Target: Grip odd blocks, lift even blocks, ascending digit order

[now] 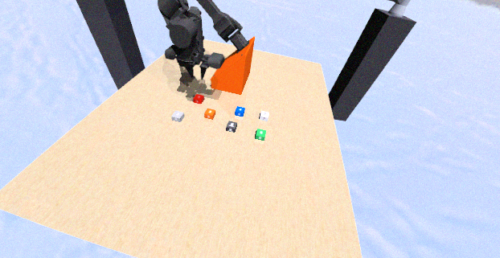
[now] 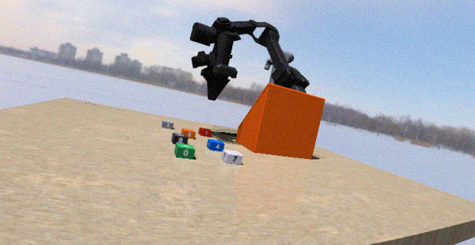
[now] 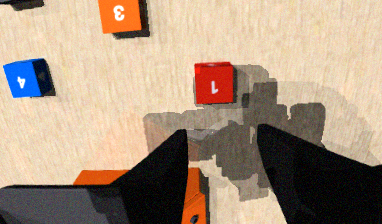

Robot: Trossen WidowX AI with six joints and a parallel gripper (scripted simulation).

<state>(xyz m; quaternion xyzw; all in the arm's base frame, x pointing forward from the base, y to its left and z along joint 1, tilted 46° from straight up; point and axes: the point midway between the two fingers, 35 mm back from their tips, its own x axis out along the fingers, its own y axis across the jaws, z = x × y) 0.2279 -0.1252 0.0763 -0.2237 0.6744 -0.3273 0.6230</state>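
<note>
The grey block is 110 mm ahead of my gripper tip, 50 mm to the right of it and 100 mm below it. From my gripper tip the other things lie so: red block 100 mm below; blue block 40 mm ahead, 170 mm to the left, 100 mm below; orange block 70 mm ahead, 60 mm to the left, 100 mm below.
</note>
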